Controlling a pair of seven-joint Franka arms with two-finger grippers.
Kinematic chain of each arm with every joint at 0, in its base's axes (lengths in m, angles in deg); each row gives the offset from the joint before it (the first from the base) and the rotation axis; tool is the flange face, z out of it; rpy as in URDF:
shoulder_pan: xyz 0 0 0.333 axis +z
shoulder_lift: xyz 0 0 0 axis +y
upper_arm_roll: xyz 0 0 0.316 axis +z
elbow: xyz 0.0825 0 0 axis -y
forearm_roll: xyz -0.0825 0 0.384 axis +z
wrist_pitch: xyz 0 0 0 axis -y
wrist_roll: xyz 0.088 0 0 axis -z
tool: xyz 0 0 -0.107 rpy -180 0 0
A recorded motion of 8 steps. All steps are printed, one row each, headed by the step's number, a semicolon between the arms.
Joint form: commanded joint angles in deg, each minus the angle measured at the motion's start. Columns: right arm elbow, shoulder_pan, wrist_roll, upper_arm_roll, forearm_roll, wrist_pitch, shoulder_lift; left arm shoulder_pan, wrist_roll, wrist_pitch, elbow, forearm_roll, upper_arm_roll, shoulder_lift.
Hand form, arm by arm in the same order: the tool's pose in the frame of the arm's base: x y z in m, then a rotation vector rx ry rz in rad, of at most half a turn. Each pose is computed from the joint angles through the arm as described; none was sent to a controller.
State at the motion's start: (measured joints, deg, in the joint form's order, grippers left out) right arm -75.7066 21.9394 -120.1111 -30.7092 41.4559 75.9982 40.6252; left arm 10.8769 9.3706 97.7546 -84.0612 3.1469 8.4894 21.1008
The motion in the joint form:
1: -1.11 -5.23 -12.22 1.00 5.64 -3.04 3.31; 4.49 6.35 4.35 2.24 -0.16 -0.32 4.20
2: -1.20 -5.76 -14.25 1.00 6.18 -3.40 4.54; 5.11 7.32 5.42 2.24 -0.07 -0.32 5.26
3: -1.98 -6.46 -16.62 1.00 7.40 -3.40 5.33; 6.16 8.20 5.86 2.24 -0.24 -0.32 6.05
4: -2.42 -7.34 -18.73 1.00 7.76 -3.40 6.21; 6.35 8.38 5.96 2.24 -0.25 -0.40 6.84
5: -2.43 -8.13 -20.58 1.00 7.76 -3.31 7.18; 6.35 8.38 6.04 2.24 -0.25 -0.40 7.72
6: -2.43 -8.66 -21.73 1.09 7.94 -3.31 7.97; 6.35 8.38 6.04 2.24 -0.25 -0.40 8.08
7: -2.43 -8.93 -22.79 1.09 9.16 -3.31 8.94; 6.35 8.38 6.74 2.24 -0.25 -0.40 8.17
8: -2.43 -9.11 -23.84 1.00 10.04 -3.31 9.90; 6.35 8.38 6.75 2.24 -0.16 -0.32 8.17
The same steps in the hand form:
1: 0.6591 0.0197 0.2901 -1.2417 -1.9491 -0.2753; 0.6267 0.2609 0.4378 -3.0543 -0.1718 0.1777
2: 0.6576 0.0144 0.2764 -1.2147 -1.9431 -0.2875; 0.6276 0.2690 0.4268 -3.0529 -0.1587 0.1807
3: 0.6551 0.0069 0.2638 -1.1913 -1.9324 -0.3244; 0.6247 0.2808 0.4180 -3.0574 -0.1629 0.1909
4: 0.6526 -0.0036 0.2517 -1.1760 -1.9270 -0.3439; 0.6253 0.2826 0.4087 -3.0602 -0.1602 0.2091
5: 0.6512 -0.0131 0.2410 -1.1633 -1.9289 -0.3543; 0.6265 0.2829 0.3983 -3.0620 -0.1590 0.2301
6: 0.6499 -0.0183 0.2323 -1.1538 -1.9256 -0.3626; 0.6269 0.2831 0.3940 -3.0629 -0.1586 0.2395
7: 0.6495 -0.0197 0.2226 -1.1436 -1.9158 -0.3869; 0.6283 0.2836 0.3939 -3.0602 -0.1572 0.2241
8: 0.6487 -0.0214 0.2130 -1.1341 -1.9088 -0.4031; 0.6280 0.2844 0.3940 -3.0581 -0.1583 0.2249

